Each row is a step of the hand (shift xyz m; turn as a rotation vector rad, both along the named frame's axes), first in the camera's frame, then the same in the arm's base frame.
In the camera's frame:
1: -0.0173 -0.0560 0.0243 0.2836 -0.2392 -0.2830
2: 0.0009 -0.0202 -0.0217 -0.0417 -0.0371 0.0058
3: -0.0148 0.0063 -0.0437 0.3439 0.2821 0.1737
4: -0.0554 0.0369 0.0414 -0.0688 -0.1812 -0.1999
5: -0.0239 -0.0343 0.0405 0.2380 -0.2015 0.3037
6: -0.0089 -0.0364 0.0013 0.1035 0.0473 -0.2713
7: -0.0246 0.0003 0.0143 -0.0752 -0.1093 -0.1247
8: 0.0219 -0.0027 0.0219 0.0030 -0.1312 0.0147
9: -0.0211 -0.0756 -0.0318 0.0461 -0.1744 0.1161
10: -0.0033 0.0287 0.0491 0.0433 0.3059 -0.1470
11: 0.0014 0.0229 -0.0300 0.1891 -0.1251 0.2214
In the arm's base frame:
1: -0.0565 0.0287 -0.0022 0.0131 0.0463 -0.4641
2: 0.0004 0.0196 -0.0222 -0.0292 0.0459 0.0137
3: 0.0353 0.0284 -0.0105 0.0704 -0.4723 -0.0040
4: 0.0000 0.0024 0.0784 0.0103 0.2347 -0.1495
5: -0.0519 0.0151 0.0217 -0.3642 -0.2182 -0.0961
6: -0.0268 0.0238 -0.0109 0.2181 0.0303 -0.1951
7: -0.0088 0.0110 0.0248 0.0103 0.1680 -0.0693
8: -0.0179 -0.0250 -0.0044 -0.1048 0.0556 -0.0579
9: -0.0317 0.0678 -0.0396 -0.2078 -0.0026 -0.0534
10: -0.0132 -0.0351 0.0429 0.3206 -0.1127 0.0393
11: 0.0372 0.0019 -0.0061 -0.2504 -0.1812 -0.0702

